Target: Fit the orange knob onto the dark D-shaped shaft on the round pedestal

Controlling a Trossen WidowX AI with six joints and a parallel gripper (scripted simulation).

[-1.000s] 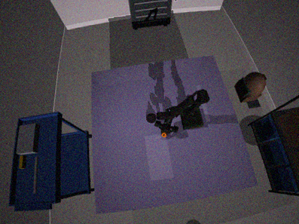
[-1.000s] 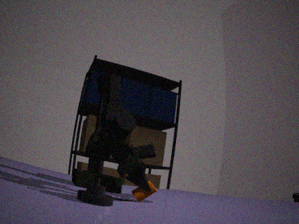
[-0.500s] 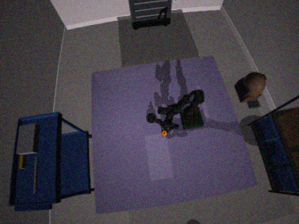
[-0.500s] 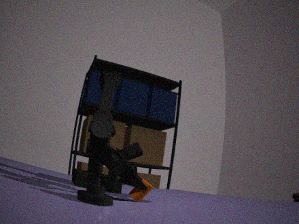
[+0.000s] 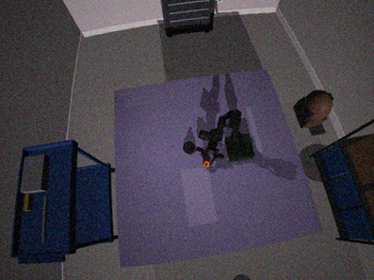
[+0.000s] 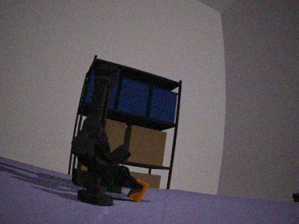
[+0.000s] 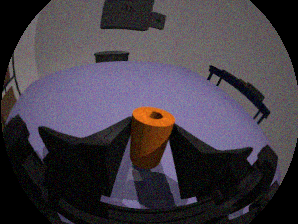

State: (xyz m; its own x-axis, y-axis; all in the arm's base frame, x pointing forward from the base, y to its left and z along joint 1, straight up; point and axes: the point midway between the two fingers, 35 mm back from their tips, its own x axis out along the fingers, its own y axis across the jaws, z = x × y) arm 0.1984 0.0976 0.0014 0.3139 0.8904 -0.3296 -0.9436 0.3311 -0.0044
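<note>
My gripper tip is now 14 cm to the left of the dark pedestal, 11 cm short of it and 2 cm above it. Also, from my gripper tip: orange knob: 1 cm to the right, 1 cm below.
</note>
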